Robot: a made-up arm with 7 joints.
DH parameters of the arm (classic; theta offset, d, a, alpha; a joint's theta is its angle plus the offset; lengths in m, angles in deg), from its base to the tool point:
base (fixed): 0 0 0 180
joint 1: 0 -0.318 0 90
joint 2: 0 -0.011 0 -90
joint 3: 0 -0.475 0 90
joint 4: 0 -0.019 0 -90
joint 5: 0 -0.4 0 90
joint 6: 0 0 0 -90
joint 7: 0 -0.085 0 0
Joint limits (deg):
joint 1: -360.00..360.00
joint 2: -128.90..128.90
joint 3: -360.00..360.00
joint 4: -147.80..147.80
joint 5: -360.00..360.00
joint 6: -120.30..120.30
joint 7: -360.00..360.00
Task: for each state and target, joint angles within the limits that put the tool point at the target. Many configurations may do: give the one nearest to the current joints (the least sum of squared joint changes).
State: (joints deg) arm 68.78 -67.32 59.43 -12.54 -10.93 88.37 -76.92
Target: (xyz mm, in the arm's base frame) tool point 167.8 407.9 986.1
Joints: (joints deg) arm 82.77 -25.09 72.79 -50.54 -18.84 111.11 -76.92
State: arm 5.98 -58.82 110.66 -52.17 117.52 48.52 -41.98
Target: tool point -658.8 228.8 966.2
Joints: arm 12.50 -46.27 111.83 -8.33 115.49 18.91 -41.98
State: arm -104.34 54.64 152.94 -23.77 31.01 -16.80 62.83
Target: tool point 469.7 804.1 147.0
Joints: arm -57.22 92.36 162.14 -15.08 32.13 -13.55 62.83
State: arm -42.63 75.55 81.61 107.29 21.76 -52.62 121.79
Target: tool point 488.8 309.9 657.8
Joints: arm -81.77 63.53 107.99 97.10 17.46 -58.49 121.79
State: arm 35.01 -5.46 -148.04 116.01 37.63 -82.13 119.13
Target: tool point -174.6 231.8 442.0
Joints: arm 33.27 -7.68 -149.15 147.67 41.60 -81.04 119.13
